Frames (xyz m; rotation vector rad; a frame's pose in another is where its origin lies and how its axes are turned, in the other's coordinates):
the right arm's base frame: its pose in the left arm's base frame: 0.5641 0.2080 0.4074 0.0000 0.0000 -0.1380
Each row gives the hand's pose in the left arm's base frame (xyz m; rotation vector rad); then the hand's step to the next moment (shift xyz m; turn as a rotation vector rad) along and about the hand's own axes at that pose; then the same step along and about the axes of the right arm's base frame.
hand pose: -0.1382 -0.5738 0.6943 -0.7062 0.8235 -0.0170
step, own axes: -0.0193 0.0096 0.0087 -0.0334 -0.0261 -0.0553
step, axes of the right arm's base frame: -0.0122 0.0162 0.0113 -0.0477 -0.0495 0.0116
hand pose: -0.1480 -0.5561 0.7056 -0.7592 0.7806 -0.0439
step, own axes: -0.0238 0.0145 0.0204 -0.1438 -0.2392 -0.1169
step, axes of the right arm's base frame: -0.0114 0.0289 0.0150 -0.0953 -0.2185 0.1864
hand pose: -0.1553 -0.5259 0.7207 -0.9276 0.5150 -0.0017
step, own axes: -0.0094 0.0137 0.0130 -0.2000 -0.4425 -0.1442
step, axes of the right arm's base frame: -0.0084 0.0193 -0.0001 -0.0940 -0.3519 0.3521
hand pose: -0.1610 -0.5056 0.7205 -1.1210 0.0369 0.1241
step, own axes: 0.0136 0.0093 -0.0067 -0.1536 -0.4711 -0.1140
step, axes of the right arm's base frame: 0.0126 0.0008 -0.0125 -0.0486 -0.3267 0.3865
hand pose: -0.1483 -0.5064 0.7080 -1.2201 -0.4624 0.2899
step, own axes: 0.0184 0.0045 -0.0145 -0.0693 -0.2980 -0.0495
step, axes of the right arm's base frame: 0.0234 0.0010 -0.0047 -0.0220 -0.1737 0.2557
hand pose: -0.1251 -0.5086 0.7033 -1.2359 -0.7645 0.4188
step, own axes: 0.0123 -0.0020 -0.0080 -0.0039 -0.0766 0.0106
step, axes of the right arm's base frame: 0.0135 0.0040 0.0044 -0.0162 -0.0207 0.0728
